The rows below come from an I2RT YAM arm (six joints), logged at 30 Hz.
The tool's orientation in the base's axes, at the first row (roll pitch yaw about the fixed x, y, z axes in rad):
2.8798, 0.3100, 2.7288
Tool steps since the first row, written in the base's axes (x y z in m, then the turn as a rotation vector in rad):
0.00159, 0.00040, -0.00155, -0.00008, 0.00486, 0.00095
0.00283, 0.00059, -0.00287, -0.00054, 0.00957, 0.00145
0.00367, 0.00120, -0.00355, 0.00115, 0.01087, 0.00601
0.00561, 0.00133, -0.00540, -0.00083, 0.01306, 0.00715
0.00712, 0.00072, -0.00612, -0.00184, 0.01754, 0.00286
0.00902, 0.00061, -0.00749, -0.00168, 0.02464, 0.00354
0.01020, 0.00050, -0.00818, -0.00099, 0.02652, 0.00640
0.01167, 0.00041, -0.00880, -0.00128, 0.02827, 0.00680
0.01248, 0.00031, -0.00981, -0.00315, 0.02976, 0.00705
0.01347, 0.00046, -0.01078, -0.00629, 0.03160, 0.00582
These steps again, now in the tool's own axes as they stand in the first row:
-0.00076, 0.00049, 0.00207, 0.00164, 0.00466, -0.00033
-0.00137, 0.00073, 0.00377, 0.00368, 0.00896, -0.00040
-0.00166, 0.00138, 0.00478, 0.00132, 0.01181, -0.00381
-0.00274, 0.00166, 0.00722, 0.00353, 0.01347, -0.00534
-0.00407, 0.00140, 0.00838, 0.00743, 0.01620, -0.00123
-0.00535, 0.00156, 0.01033, 0.00980, 0.02292, -0.00096
-0.00621, 0.00166, 0.01140, 0.00904, 0.02557, -0.00311
-0.00734, 0.00188, 0.01251, 0.00984, 0.02718, -0.00337
-0.00778, 0.00180, 0.01373, 0.01197, 0.02802, -0.00413
-0.00829, 0.00201, 0.01501, 0.01578, 0.02841, -0.00395

